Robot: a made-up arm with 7 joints. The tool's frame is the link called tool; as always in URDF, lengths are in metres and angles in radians.
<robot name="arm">
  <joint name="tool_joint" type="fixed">
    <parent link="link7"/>
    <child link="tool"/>
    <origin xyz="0.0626 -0.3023 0.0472" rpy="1.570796 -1.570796 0"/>
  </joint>
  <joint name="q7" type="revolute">
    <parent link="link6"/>
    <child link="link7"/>
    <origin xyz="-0.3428 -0.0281 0.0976" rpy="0 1.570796 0"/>
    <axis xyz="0 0 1"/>
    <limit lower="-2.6" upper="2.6"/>
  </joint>
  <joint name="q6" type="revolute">
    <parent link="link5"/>
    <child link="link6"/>
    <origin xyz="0.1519 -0.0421 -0.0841" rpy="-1.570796 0 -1.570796"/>
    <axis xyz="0 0 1"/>
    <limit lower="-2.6" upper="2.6"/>
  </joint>
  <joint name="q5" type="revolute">
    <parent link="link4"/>
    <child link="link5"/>
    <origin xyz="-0.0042 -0.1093 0.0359" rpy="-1.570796 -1.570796 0"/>
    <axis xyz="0 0 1"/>
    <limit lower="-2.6" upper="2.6"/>
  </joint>
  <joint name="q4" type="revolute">
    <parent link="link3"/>
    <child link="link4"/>
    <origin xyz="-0.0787 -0.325 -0.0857" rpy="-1.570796 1.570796 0"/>
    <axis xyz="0 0 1"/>
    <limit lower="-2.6" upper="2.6"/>
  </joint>
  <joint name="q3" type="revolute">
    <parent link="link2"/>
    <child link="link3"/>
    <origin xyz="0.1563 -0.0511 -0.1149" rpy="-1.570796 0 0"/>
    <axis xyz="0 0 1"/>
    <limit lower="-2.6" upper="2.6"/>
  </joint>
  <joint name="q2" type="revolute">
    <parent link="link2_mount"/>
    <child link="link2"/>
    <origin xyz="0.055 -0.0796 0.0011" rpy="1.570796 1.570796 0"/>
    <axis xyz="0 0 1"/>
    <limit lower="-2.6" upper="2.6"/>
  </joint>
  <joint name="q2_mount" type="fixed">
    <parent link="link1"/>
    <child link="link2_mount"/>
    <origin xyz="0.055 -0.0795 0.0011"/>
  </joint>
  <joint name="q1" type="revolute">
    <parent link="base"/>
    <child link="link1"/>
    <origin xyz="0 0 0.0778"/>
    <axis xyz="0 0 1"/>
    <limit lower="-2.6" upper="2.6"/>
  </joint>
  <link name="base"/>
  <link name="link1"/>
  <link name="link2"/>
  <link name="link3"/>
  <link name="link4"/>
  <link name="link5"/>
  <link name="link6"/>
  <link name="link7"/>
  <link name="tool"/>
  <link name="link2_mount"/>
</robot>
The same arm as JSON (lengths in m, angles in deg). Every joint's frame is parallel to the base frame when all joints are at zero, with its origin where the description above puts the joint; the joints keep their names.
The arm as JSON. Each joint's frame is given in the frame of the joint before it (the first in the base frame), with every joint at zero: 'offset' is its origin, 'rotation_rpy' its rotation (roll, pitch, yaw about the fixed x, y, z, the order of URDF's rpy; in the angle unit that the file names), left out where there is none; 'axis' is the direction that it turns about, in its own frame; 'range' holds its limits. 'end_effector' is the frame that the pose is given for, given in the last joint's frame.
{"length_unit": "m", "angle_unit": "deg", "chain": [{"id": "q1", "offset": [0.0, 0.0, 0.0778], "axis": "+z", "range": [-148.97, 148.97]}, {"id": "q2", "offset": [0.11, -0.1591, 0.0022], "axis": "-y", "range": [-148.97, 148.97]}, {"id": "q3", "offset": [-0.0511, 0.1149, -0.1563], "axis": "+x", "range": [-148.97, 148.97]}, {"id": "q4", "offset": [-0.0857, -0.325, 0.0787], "axis": "+y", "range": [-148.97, 148.97]}, {"id": "q5", "offset": [0.0042, 0.0359, -0.1093], "axis": "+z", "range": [-148.97, 148.97]}, {"id": "q6", "offset": [0.0421, 0.1519, -0.0841], "axis": "+y", "range": [-148.97, 148.97]}, {"id": "q7", "offset": [-0.3428, 0.0976, 0.0281], "axis": "+x", "range": [-148.97, 148.97]}], "end_effector": {"offset": [0.0472, -0.0626, 0.3023], "rotation_rpy": [0.0, 0.0, 0.0]}}
